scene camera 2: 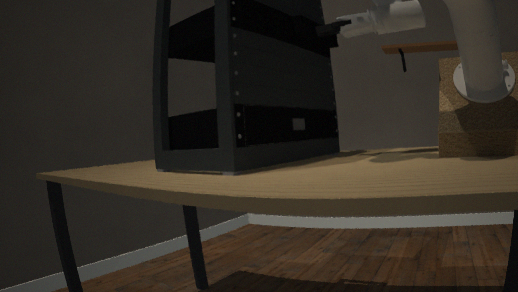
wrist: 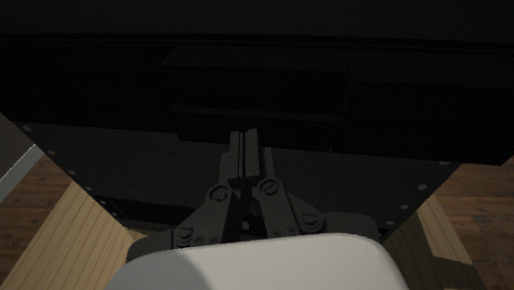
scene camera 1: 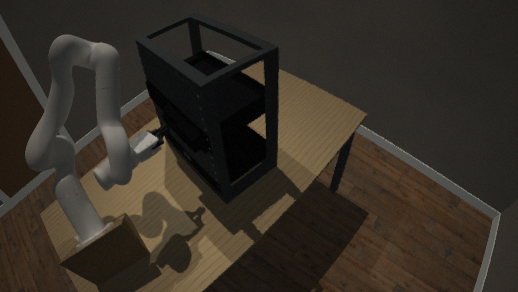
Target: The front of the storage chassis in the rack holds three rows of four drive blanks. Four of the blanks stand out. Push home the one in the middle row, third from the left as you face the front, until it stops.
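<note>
The storage chassis (scene camera 1: pixel 172 119) (scene camera 2: pixel 270 25) (wrist: pixel 75 85) is a very dark band across the rack front. In the wrist view, an upper blank (wrist: pixel 257 90) stands out near the middle, a shallower ledge (wrist: pixel 300 131) shows below it, and a large block (wrist: pixel 425 120) projects at the right. The seams are too dark to tell every row and column. My gripper (scene camera 1: pixel 164 130) (scene camera 2: pixel 321 30) (wrist: pixel 248 146) is shut and empty. Its tips are at the chassis front, over the lower part of the middle ledge in the wrist view. Whether they touch it cannot be told.
The dark rack (scene camera 1: pixel 272 100) (scene camera 2: pixel 225 95) stands on the wooden table (scene camera 1: pixel 320 125) (scene camera 2: pixel 280 187). Grey panels (wrist: pixel 350 180) lie below the chassis. The arm's box base (scene camera 1: pixel 107 250) (scene camera 2: pixel 465 142) stands on the table in front of the rack. A wall shelf (scene camera 2: pixel 420 48) is behind.
</note>
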